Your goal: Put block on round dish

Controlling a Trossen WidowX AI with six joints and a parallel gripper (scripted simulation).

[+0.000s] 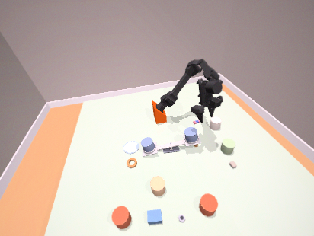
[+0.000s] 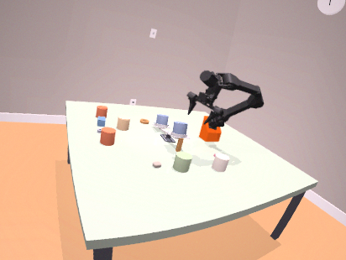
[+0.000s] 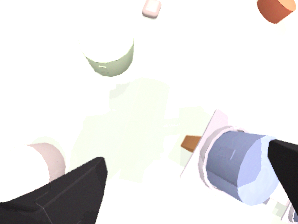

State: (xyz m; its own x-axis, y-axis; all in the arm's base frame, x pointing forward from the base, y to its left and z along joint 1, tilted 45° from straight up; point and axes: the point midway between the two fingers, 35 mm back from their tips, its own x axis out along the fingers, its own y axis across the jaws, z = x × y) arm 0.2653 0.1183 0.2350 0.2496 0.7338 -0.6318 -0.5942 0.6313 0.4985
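The lavender block is 340 mm to the right of my gripper tip, 150 mm below it and 30 mm ahead of it. Round my gripper tip: balance (210 mm to the right, 150 mm below, 30 mm ahead); green cylinder (150 mm below, 110 mm to the left, 60 mm ahead); whitish cylinder (150 mm below, 140 mm behind, 130 mm to the left).
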